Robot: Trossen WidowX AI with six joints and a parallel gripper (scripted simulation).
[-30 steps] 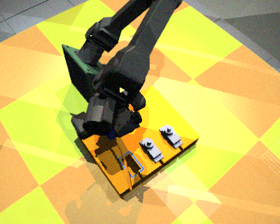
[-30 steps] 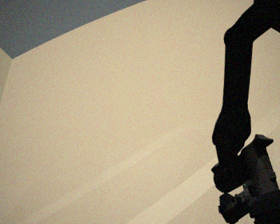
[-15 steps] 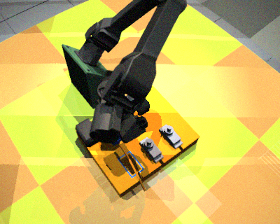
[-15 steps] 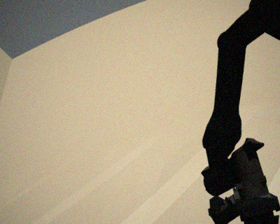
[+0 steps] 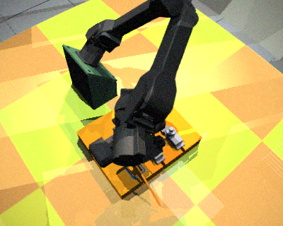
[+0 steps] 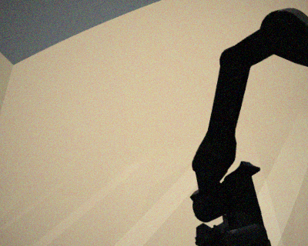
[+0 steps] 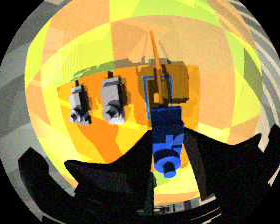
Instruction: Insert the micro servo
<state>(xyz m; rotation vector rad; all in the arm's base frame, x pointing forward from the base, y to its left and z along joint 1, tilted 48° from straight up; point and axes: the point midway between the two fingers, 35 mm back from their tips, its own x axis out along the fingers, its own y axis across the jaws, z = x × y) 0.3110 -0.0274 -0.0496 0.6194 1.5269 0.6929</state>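
Right now my gripper tip is 9 cm past the orange deck, 7 cm to the right of it and 10 cm above it.
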